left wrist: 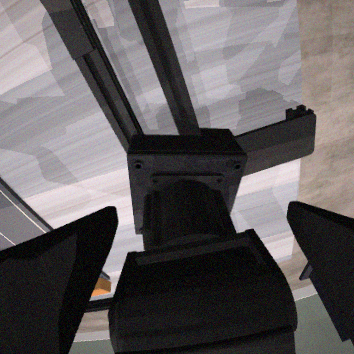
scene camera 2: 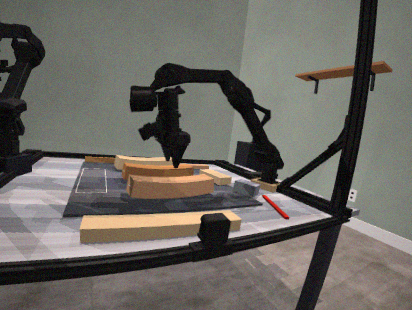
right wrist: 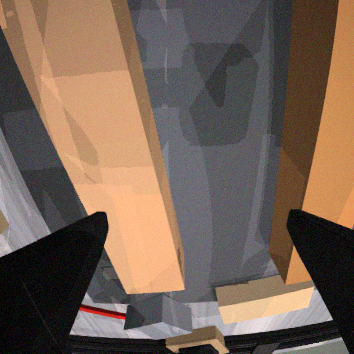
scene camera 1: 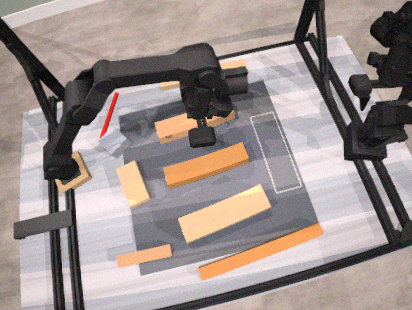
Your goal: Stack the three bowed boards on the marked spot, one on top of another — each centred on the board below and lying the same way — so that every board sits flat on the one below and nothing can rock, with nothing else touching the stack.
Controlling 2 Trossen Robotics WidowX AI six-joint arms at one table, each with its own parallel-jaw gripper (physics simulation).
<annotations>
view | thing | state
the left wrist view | my left gripper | -
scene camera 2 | my right gripper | -
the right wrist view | my right gripper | -
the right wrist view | grey block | -
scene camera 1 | my right gripper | -
</annotations>
